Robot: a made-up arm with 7 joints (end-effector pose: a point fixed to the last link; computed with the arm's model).
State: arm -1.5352 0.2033 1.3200 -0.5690 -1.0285 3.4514 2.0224
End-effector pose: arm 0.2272 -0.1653 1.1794 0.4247 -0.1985 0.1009 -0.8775
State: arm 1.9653 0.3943 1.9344 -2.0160 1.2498 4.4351 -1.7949
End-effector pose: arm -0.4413 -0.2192 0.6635 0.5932 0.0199 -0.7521 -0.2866
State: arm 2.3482 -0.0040 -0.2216 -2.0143 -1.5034 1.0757 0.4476
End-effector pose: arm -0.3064 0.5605 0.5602 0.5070 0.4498 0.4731 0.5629
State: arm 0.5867 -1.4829 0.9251 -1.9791 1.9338 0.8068 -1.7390
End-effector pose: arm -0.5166 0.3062 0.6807 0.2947 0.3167 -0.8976 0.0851
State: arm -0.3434 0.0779 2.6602 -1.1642 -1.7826 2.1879 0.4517
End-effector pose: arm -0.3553 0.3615 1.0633 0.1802 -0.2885 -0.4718 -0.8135
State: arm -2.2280 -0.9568 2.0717 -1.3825 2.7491 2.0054 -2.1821
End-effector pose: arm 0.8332 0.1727 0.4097 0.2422 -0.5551 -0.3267 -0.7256
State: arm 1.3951 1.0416 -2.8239 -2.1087 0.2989 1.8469 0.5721
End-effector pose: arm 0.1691 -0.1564 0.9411 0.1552 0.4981 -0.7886 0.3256
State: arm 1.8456 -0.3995 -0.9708 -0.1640 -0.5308 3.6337 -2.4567
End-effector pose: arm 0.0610 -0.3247 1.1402 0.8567 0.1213 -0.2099 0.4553
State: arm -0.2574 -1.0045 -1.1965 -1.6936 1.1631 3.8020 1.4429
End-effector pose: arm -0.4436 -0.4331 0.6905 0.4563 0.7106 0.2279 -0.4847
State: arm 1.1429 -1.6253 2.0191 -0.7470 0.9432 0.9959 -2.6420
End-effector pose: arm -0.6730 -0.6430 0.0590 0.3402 -0.8842 0.0471 -0.3167
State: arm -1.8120 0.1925 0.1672 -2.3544 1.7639 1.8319 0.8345
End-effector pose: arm -0.0606 -0.5589 0.2649 0.6773 0.2298 0.6976 -0.0426
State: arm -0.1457 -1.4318 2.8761 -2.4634 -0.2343 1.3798 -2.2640
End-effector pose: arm -0.0528 0.1471 -0.1802 0.4138 -0.2458 0.1702 -0.8599
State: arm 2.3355 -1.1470 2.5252 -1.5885 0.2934 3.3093 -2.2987
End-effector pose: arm 0.2374 -0.7515 0.1277 0.3142 0.7757 0.4732 -0.2750
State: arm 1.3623 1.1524 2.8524 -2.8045 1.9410 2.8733 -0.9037
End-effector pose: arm -0.1927 -0.1499 0.5486 0.1284 0.0607 -0.6806 0.7187
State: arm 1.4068 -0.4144 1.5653 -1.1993 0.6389 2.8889 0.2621
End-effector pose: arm -0.5400 -0.1728 1.0106 0.7175 -0.1381 -0.6592 0.1774
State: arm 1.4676 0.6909 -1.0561 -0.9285 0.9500 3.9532 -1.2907
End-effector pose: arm 0.3900 0.5685 0.8243 0.2112 0.2746 0.1367 0.9281
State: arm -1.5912 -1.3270 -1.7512 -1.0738 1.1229 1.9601 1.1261
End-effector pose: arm -0.4946 0.7973 0.3821 0.1993 0.3991 0.0948 -0.8899
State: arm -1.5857 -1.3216 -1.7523 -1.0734 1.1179 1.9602 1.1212
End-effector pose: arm -0.4986 0.7946 0.3860 0.1976 0.4013 0.1007 -0.8887
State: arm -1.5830 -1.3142 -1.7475 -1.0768 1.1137 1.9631 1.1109
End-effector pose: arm -0.5025 0.7908 0.3935 0.1935 0.4015 0.1080 -0.8887
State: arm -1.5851 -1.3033 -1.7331 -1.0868 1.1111 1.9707 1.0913
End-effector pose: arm -0.5059 0.7850 0.4071 0.1853 0.3986 0.1176 -0.8905
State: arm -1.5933 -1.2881 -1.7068 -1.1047 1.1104 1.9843 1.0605
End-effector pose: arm -0.5084 0.7767 0.4282 0.1720 0.3920 0.1299 -0.8944
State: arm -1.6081 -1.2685 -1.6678 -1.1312 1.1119 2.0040 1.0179
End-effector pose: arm -0.5097 0.7651 0.4572 0.1535 0.3813 0.1451 -0.9000
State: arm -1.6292 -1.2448 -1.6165 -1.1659 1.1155 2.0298 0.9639
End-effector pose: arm -0.5095 0.7493 0.4939 0.1299 0.3668 0.1634 -0.9066
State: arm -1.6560 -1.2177 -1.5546 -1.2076 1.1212 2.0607 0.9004
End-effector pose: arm -0.5071 0.7287 0.5369 0.1021 0.3492 0.1843 -0.9131
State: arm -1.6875 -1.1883 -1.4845 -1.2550 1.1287 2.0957 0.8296
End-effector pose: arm -0.5023 0.7030 0.5841 0.0711 0.3294 0.2075 -0.9184
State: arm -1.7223 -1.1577 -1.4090 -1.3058 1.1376 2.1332 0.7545
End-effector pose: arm -0.4952 0.6723 0.6331 0.0383 0.3082 0.2322 -0.9218
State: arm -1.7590 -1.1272 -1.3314 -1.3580 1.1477 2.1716 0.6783
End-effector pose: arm -0.4859 0.6375 0.6809 0.0052 0.2869 0.2575 -0.9227
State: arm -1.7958 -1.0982 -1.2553 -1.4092 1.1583 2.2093 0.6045
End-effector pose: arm -0.4752 0.6003 0.7248 0.0266 -0.2664 -0.2824 0.9212
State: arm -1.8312 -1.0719 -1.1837 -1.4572 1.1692 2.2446 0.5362
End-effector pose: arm -0.4638 0.5628 0.7630 0.0558 -0.2475 -0.3057 0.9177
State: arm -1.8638 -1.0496 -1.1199 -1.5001 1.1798 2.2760 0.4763
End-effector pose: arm -0.4526 0.5277 0.7939 0.0811 -0.2312 -0.3262 0.9130
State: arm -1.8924 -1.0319 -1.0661 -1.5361 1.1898 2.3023 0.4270
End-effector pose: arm -0.4423 0.4976 0.8176 0.1019 -0.2178 -0.3429 0.9081
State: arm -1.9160 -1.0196 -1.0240 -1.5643 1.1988 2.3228 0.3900
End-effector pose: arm -0.4334 0.4743 0.8342 0.1174 -0.2077 -0.3549 0.9039
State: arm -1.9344 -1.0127 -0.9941 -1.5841 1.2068 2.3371 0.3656
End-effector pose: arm -0.4260 0.4589 0.8448 0.1277 -0.2010 -0.3619 0.9013
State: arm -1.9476 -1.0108 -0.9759 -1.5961 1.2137 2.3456 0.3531
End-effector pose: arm -0.4201 0.4513 0.8503 0.1332 -0.1974 -0.3642 0.9004
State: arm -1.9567 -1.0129 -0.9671 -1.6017 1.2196 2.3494 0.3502
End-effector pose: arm -0.4155 0.4503 0.8521 0.1348 -0.1962 -0.3625 0.9011
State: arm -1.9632 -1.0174 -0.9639 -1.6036 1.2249 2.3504 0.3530
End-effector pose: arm -0.4117 0.4530 0.8517 0.1341 -0.1964 -0.3585 0.9027
